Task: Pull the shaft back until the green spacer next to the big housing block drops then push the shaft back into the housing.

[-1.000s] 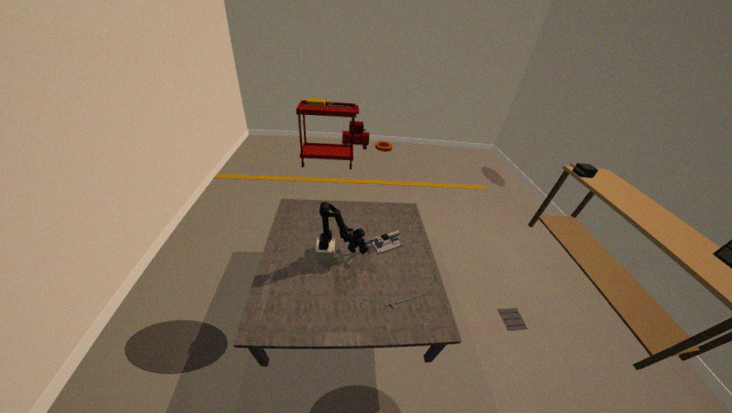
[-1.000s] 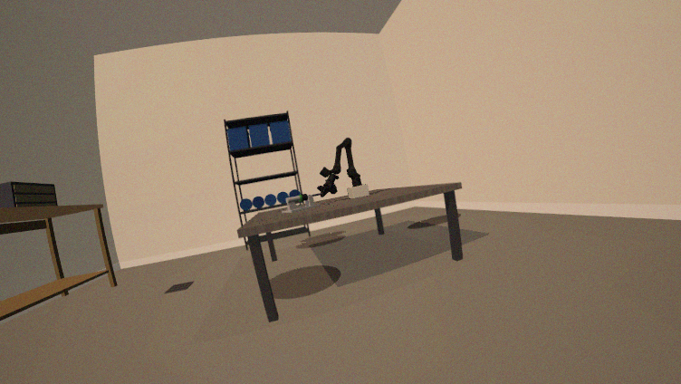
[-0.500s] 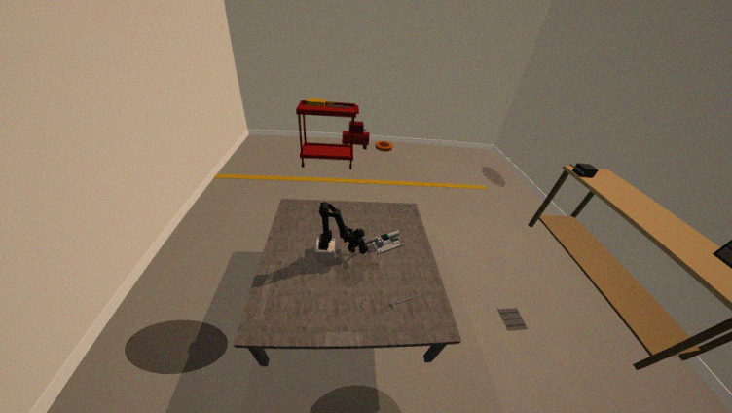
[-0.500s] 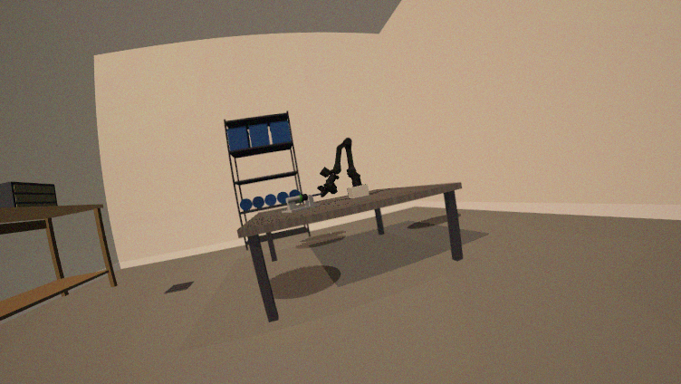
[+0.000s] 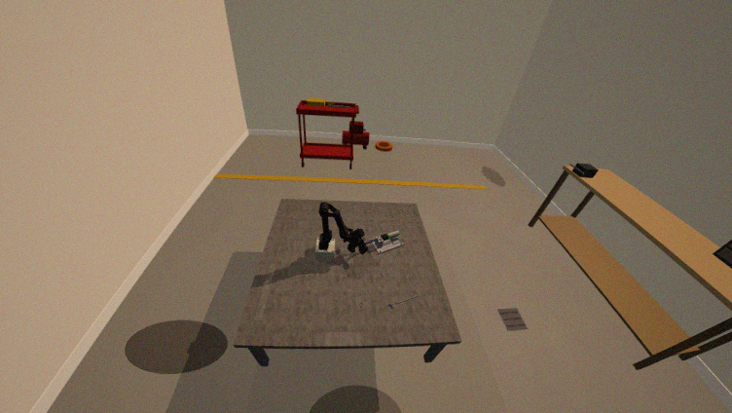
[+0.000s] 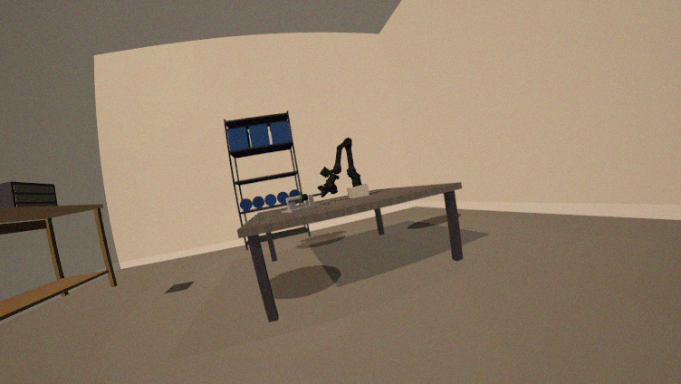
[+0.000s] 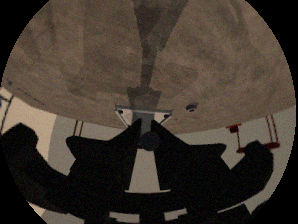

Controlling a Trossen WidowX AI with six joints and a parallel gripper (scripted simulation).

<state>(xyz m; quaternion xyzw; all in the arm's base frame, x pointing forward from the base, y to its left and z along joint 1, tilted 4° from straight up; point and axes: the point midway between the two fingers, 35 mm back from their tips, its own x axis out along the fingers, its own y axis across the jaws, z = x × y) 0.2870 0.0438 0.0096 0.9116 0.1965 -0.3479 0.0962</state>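
My gripper tip is 6 cm short of the shaft, 3 cm to the right of it and 2 cm below it. Also, from my gripper tip: small grey object 12 cm to the left, 5 cm below, 1 cm behind; green spacer 17 cm ahead, 8 cm to the left, 2 cm above.
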